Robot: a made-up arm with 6 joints. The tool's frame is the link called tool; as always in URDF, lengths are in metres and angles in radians. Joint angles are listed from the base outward. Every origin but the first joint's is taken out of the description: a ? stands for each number. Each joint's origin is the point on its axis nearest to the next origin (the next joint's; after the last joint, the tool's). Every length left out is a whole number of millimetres.
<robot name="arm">
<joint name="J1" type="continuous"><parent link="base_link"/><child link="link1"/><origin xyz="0.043 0.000 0.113"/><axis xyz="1 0 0"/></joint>
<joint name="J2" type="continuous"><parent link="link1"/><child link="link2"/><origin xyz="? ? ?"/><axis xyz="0 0 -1"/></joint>
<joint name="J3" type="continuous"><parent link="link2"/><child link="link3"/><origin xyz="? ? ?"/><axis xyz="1 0 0"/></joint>
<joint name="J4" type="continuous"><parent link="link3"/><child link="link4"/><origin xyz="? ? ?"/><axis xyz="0 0 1"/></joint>
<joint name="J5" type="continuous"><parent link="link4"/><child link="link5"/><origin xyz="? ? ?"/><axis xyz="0 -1 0"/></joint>
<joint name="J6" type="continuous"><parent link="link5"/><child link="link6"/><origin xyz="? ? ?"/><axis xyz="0 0 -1"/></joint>
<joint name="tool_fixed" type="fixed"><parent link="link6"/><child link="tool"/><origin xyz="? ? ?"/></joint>
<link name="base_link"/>
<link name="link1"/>
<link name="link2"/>
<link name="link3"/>
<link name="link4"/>
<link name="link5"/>
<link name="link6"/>
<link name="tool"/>
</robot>
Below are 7 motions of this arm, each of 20 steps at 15 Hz.
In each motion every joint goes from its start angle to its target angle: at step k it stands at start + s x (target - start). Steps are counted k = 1, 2, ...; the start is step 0. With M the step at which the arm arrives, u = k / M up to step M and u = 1 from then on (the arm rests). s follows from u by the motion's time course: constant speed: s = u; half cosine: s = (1 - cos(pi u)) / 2; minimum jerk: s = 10 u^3 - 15 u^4 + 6 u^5.
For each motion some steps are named. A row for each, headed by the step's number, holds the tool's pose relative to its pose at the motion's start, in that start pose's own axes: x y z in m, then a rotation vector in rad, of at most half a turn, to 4 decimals.
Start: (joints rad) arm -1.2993 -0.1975 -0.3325 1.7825 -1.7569 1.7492
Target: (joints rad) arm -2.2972 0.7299 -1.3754 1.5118 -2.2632 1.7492
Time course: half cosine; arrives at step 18
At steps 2, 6, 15, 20:
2: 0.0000 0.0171 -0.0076 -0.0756 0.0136 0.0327
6: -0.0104 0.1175 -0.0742 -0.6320 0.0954 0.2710
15: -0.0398 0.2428 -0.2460 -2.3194 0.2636 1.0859
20: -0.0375 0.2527 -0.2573 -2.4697 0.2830 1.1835

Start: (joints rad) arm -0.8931 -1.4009 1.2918 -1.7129 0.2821 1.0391
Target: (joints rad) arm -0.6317 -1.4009 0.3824 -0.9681 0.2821 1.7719
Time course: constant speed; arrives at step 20
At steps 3, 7, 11, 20:
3: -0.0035 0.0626 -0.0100 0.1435 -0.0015 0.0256
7: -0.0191 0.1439 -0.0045 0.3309 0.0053 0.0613
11: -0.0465 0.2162 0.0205 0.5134 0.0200 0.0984
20: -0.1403 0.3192 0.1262 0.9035 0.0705 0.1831

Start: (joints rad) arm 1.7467 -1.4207 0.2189 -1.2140 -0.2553 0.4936
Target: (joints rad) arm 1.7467 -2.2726 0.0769 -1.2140 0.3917 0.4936
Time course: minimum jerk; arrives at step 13
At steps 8, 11, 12, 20:
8: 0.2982 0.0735 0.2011 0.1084 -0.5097 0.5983
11: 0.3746 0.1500 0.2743 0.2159 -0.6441 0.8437
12: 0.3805 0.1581 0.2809 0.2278 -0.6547 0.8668
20: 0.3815 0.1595 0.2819 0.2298 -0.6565 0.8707

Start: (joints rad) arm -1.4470 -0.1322 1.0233 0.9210 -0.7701 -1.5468
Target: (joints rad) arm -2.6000 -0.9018 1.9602 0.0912 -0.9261 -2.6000
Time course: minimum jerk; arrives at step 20
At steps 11, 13, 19, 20:
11: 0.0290 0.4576 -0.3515 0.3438 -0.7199 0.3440
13: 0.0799 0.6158 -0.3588 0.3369 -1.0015 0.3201
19: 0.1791 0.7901 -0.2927 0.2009 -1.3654 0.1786
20: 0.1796 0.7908 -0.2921 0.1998 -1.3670 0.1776

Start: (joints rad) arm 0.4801 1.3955 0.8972 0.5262 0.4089 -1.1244
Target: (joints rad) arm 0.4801 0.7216 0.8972 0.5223 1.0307 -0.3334
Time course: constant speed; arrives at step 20
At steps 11, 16, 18, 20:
11: 0.0010 0.0790 0.0661 0.0819 -0.2500 -0.3208
16: -0.0049 0.1090 0.0996 0.1651 -0.3573 -0.4907
18: -0.0081 0.1197 0.1135 0.2063 -0.3969 -0.5625
20: -0.0116 0.1295 0.1276 0.2519 -0.4340 -0.6364

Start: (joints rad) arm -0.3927 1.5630 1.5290 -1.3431 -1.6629 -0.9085
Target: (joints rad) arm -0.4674 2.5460 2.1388 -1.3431 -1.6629 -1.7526
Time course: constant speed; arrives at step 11
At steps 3, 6, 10, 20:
3: 0.2178 -0.0172 0.0138 0.0581 0.1046 0.5241
6: 0.4238 0.0321 0.0213 0.1245 0.2399 1.0369
10: 0.6427 0.1806 0.0162 0.2448 0.4803 1.6870
20: 0.6837 0.2277 0.0123 0.2833 0.5534 1.8403

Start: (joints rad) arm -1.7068 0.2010 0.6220 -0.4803 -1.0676 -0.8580
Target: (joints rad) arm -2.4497 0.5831 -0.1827 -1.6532 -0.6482 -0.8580
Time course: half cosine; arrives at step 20
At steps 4, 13, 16, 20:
4: -0.0339 -0.0280 0.0044 -0.0680 -0.1401 -0.1611
13: -0.1349 -0.1862 -0.0009 -0.6978 -1.2455 -0.9996
16: -0.1280 -0.2579 0.0138 -0.9048 -1.6104 -1.1407
20: -0.1223 -0.3036 0.0318 -1.0156 -1.8176 -1.1926

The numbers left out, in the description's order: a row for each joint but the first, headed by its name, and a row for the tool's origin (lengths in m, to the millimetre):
J2: 0.000 0.232 -0.084
J3: -0.265 0.241 0.000
J4: 0.000 0.068 -0.075
J5: 0.033 -0.273 0.000
J6: 0.150 0.000 -0.077
tool: -0.044 -0.061 0.000

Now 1 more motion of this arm.
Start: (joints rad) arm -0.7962 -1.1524 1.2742 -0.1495 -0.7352 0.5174
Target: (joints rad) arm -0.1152 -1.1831 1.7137 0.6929 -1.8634 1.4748
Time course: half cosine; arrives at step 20
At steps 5, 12, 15, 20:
5: 0.0112 0.0645 0.0128 -0.1539 0.0824 0.0831
12: -0.0377 0.2632 0.0649 -0.8290 -0.0969 0.2678
15: -0.0842 0.3218 0.0848 -1.0432 -0.3728 0.2908
20: -0.1243 0.3559 0.0985 -1.1442 -0.6368 0.2893

